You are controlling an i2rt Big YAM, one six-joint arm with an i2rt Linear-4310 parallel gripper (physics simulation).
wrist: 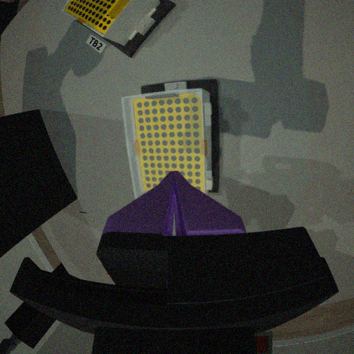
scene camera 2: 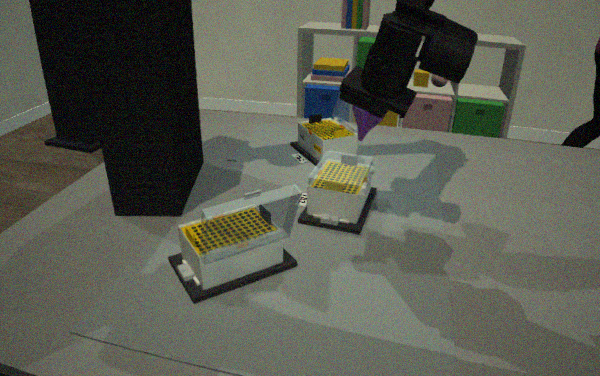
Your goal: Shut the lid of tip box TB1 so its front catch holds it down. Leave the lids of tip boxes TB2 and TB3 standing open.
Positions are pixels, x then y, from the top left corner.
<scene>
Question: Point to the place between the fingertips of the gripper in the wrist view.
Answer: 173, 178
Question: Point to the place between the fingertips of the gripper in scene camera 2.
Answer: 360, 138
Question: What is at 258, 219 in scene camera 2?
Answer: A clear lid.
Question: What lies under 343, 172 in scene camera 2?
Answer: A clear lid.
</scene>
